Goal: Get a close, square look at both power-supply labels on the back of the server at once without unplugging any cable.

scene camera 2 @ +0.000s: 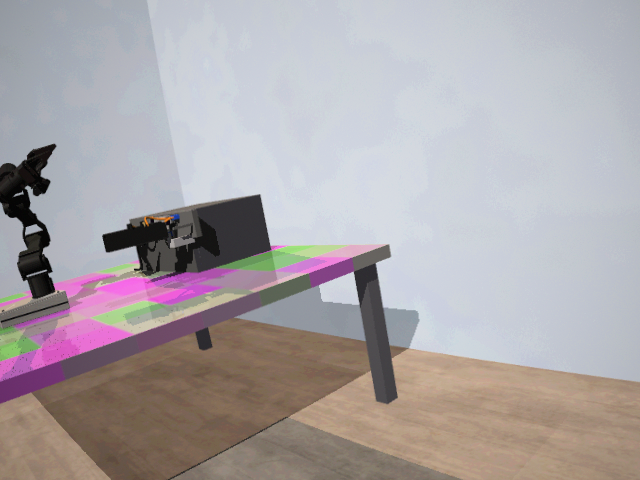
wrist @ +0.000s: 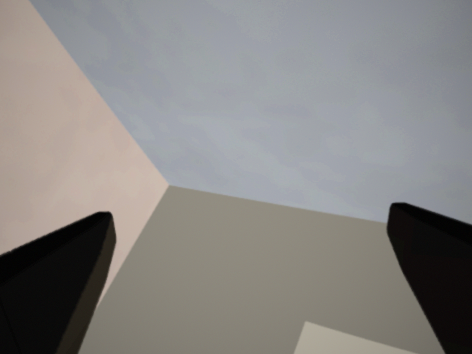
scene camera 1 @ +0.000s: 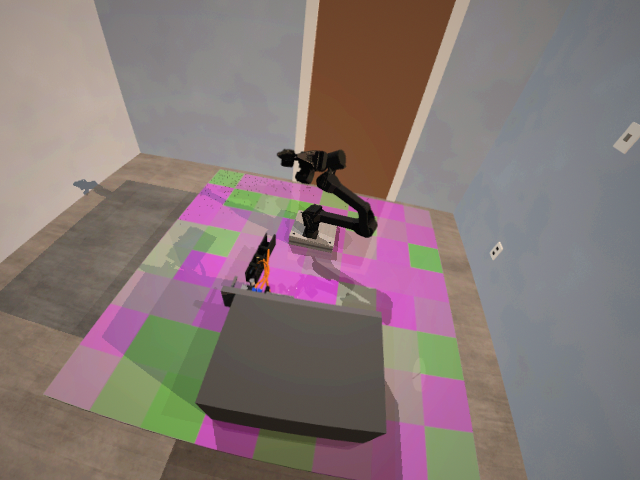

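Where they show: gripper, between the fingertips: [scene camera 2: 53, 148] [wrist: 252, 222] [scene camera 1: 286, 154]; arm's base, origin of its link: [scene camera 2: 43, 295] [scene camera 1: 310, 233].
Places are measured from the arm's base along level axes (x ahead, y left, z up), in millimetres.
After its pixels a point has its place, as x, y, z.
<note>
The server [scene camera 1: 305, 361] @(630, 98, 158) [scene camera 2: 232, 232] @(633, -136, 51) is a large dark grey box on the table, its cabled back towards the arm's base. Orange cables [scene camera 1: 266, 266] @(333, -100, 121) [scene camera 2: 159, 219] @(403, -81, 148) run at one side of that back, beside a black cable arm [scene camera 1: 254, 268] @(345, -140, 110) [scene camera 2: 131, 238] @(270, -150, 114) that sticks out. My gripper [scene camera 1: 285, 155] @(106, -103, 425) [scene camera 2: 50, 150] @(106, -103, 425) [wrist: 252, 222] @(106, -103, 425) is open and empty, raised high above the table and apart from the server. The power-supply labels cannot be made out in the scene views. The server and its labels do not show in the wrist view.
The pink and green checked table [scene camera 1: 439, 403] @(604, 557, -48) [scene camera 2: 289, 284] @(468, -642, -59) carries the arm's pale base plate [scene camera 1: 320, 242] @(42, 54, -2) [scene camera 2: 51, 305] @(-1, -90, -24). A brown door [scene camera 1: 377, 77] is behind the arm. A bluish wall [wrist: 275, 100], a pinkish wall [wrist: 50, 125] and a greyish ceiling [wrist: 225, 265] show in the wrist view.
</note>
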